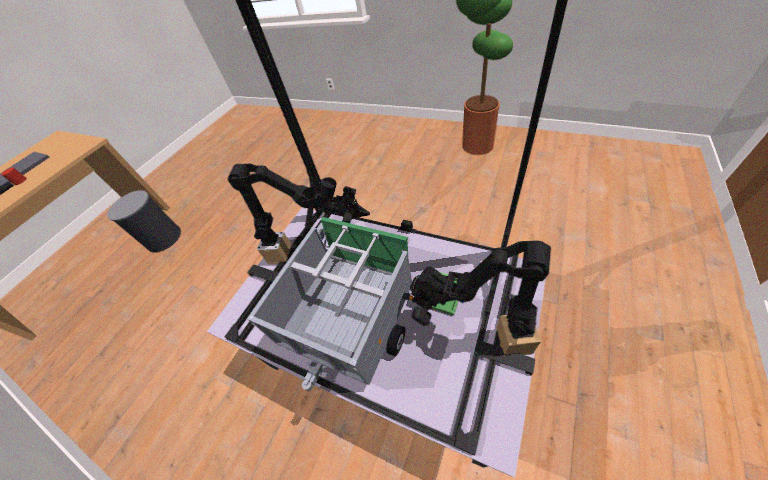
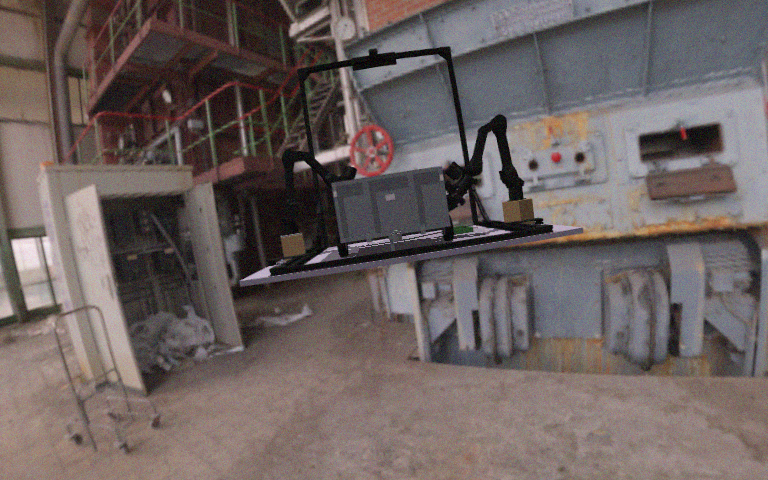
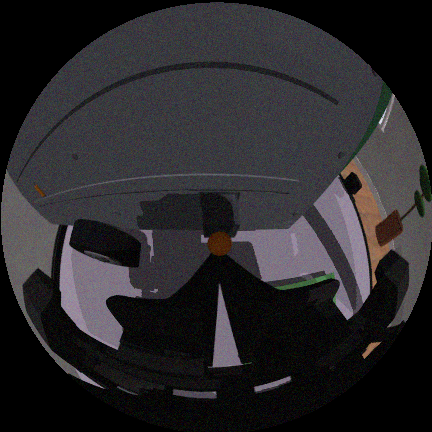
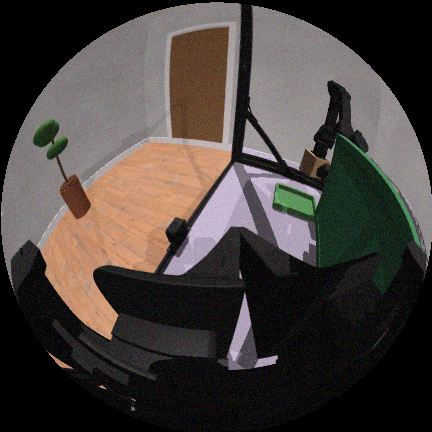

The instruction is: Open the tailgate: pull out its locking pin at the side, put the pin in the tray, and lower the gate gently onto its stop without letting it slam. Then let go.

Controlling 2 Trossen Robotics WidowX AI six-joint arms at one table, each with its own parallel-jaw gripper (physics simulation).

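Frame: origin at the left arm's base, x down, y back, z left, level; centimetres.
Where they show: left gripper, fingertip midpoint: [image 1: 412, 300] [image 3: 217, 257]; right gripper, fingertip midpoint: [image 1: 369, 214] [image 4: 236, 233]; left arm's base at its link origin: [image 1: 520, 328] [image 2: 516, 200] [image 4: 317, 154]; right arm's base at its link origin: [image 1: 270, 240] [image 2: 290, 234].
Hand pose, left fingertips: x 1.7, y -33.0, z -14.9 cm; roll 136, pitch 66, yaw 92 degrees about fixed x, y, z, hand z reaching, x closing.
Each offset is from my left fingertips to the top centre of the thing. Level surfaces: height alone.
A grey trailer {dx -19.1, dy -25.7, dz +1.2 cm} [image 1: 334, 305] [image 2: 392, 202] [image 3: 193, 132] stands on the lilac table {dx +10.0 cm} [image 1: 430, 381]. Its green tailgate [image 1: 368, 243] [image 4: 354, 209] stands upright at the far end. The locking pin's orange knob [image 3: 219, 243] sticks out of a bracket on the trailer's side. My left gripper [image 1: 413, 297] [image 2: 451, 188] [image 3: 217, 257] is shut and empty, its tips right at the knob. The green tray {dx +7.7, dy +12.5, dz -6.5 cm} [image 1: 449, 309] [image 3: 306, 282] [image 4: 294, 200] lies on the table under the left arm. My right gripper [image 1: 364, 210] [image 4: 236, 233] is shut and empty beside the tailgate's far corner.
A trailer wheel {dx -0.5, dy -7.4, dz +12.1 cm} [image 1: 395, 339] [image 3: 104, 243] sits close to the left gripper. Black frame posts [image 1: 282, 95] [image 1: 534, 119] rise from the table's back. A potted plant [image 1: 481, 124] stands on the wooden floor behind.
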